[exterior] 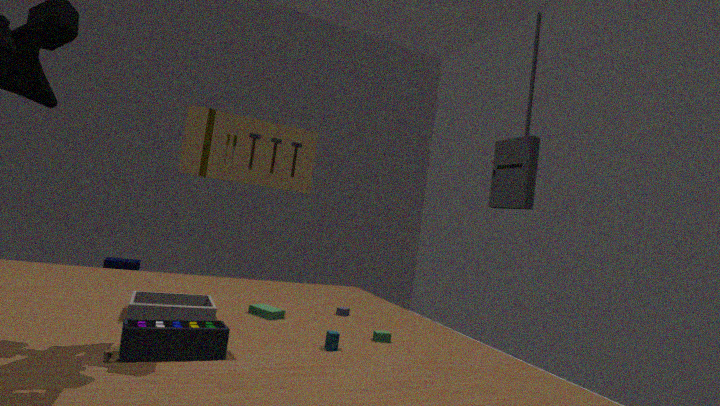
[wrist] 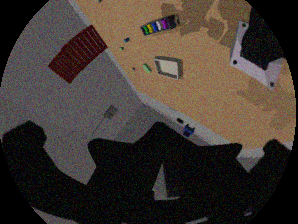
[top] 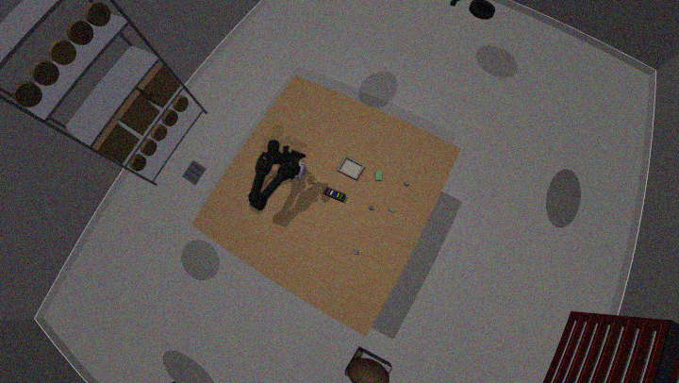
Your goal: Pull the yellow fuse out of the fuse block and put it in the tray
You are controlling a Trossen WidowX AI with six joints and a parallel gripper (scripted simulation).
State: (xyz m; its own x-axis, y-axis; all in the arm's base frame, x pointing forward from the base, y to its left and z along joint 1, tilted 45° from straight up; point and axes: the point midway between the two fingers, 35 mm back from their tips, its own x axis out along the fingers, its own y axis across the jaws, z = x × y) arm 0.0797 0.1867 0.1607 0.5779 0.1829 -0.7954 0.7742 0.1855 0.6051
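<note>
The yellow fuse lies 27 cm below my gripper tip, 21 cm ahead of it and 4 cm to the right of it. The rest, counted from my gripper tip: teal cylinder 41 cm ahead, 28 cm below; then grey tray 29 cm below, 17 cm ahead, 15 cm to the left; then flat green block 34 cm ahead, 29 cm below, 20 cm to the left.
</note>
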